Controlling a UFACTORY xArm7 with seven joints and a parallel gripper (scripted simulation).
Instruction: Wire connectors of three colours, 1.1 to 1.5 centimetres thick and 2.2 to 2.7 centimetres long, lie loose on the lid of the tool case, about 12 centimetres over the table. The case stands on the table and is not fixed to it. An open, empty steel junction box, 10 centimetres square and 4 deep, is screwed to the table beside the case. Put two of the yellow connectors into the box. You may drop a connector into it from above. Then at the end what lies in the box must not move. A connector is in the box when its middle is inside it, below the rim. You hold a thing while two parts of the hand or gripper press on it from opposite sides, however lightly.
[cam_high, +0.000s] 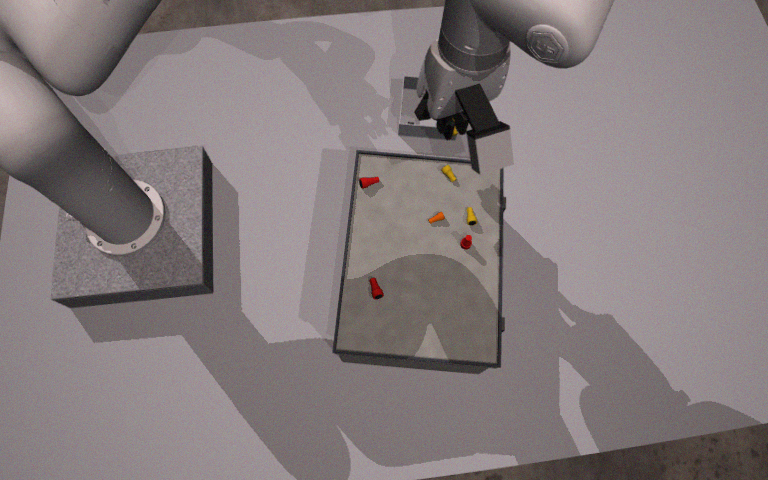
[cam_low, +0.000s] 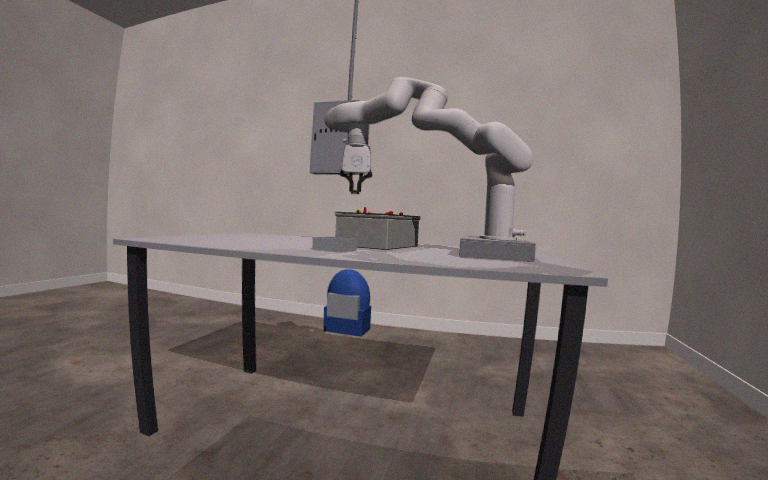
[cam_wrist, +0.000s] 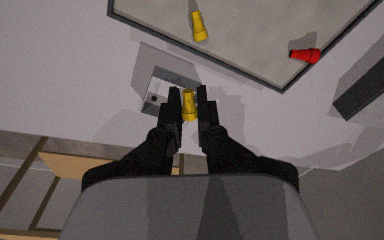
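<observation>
My hand is 110 mm to the left of the orange connector, 90 mm above it and 10 mm past it. From my hand the other things lie so: tool case: 160 mm to the right, 120 mm below, 20 mm behind.
</observation>
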